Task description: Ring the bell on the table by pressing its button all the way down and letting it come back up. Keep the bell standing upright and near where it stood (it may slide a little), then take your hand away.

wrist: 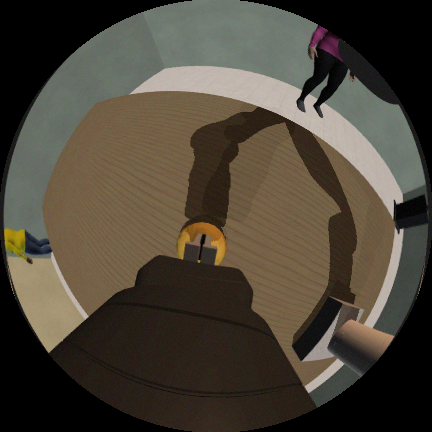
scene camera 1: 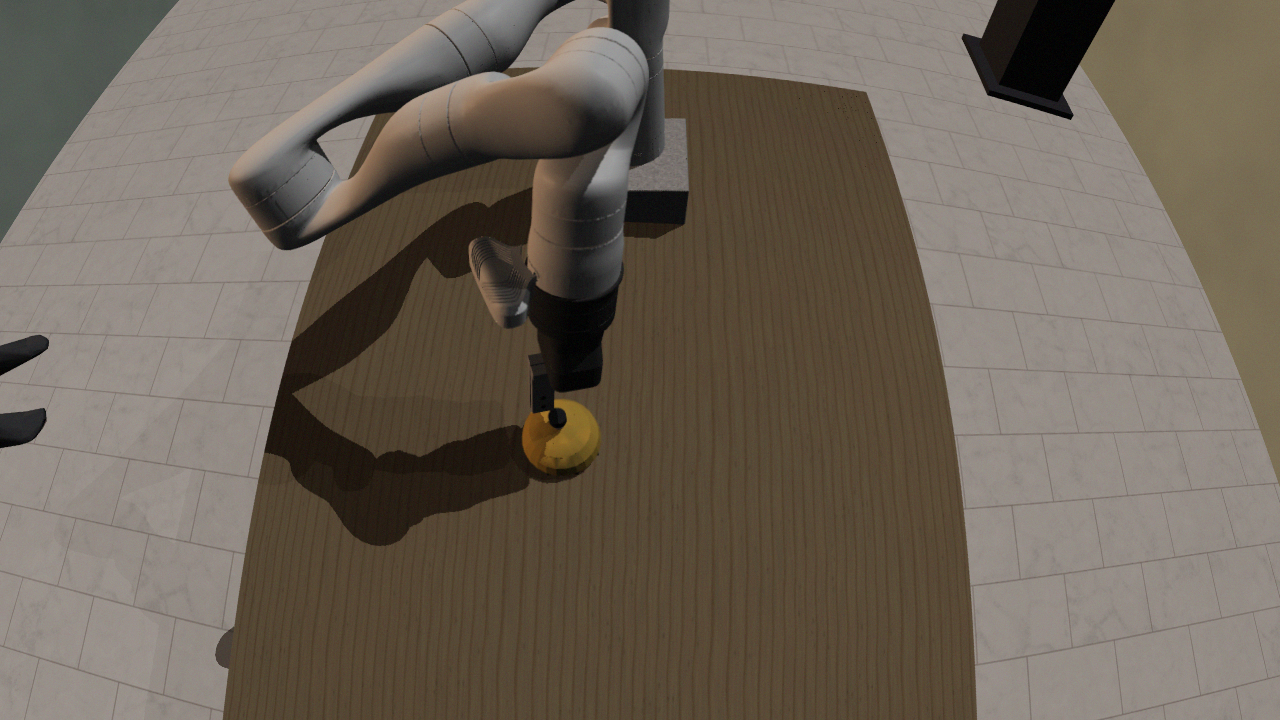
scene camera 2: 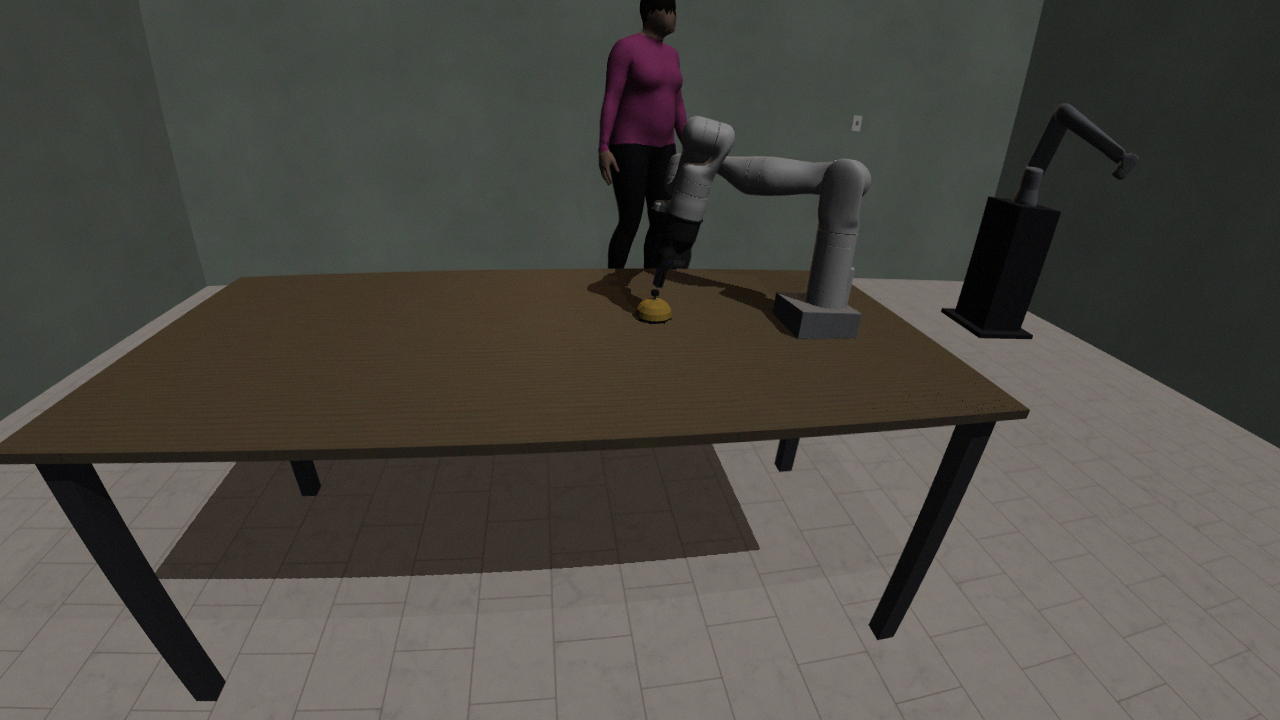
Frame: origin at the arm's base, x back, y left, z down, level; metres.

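Seen in the pictures: gripper, fingertip midpoint: (wrist: 202,242) (scene camera 1: 541,405) (scene camera 2: 657,285); arm's base at its link origin: (wrist: 340,335) (scene camera 2: 823,302).
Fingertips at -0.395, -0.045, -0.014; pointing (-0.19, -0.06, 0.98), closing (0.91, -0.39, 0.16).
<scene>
Offsets run from my fingertips to a thing's middle, as dx, dy, dz. Level surfaces: height alone.
The yellow dome bell {-0.006, +0.016, +0.039} (scene camera 1: 572,447) (scene camera 2: 654,311) (wrist: 202,228) stands upright on the wooden table {dz +0.072} (scene camera 1: 760,537) (scene camera 2: 402,376) (wrist: 125,165). Its small black button {-0.006, +0.016, +0.011} (scene camera 1: 556,418) (scene camera 2: 654,293) stands up at the top of the dome. My gripper (scene camera 1: 542,408) (scene camera 2: 658,283) (wrist: 202,242) is shut and empty, tilted, with its fingertips close above the button in the second scene view. In the first scene view the tips show beside the button. In the wrist view the fingers cover the middle of the bell and hide the button. Whether the tips touch it I cannot tell.
The arm's grey base block (scene camera 1: 657,201) (scene camera 2: 827,322) (wrist: 320,330) sits on the table. A person in a magenta top (scene camera 2: 644,89) (wrist: 327,45) stands beyond the table's far edge. A second arm on a black pedestal (scene camera 2: 1006,259) stands off to the right.
</scene>
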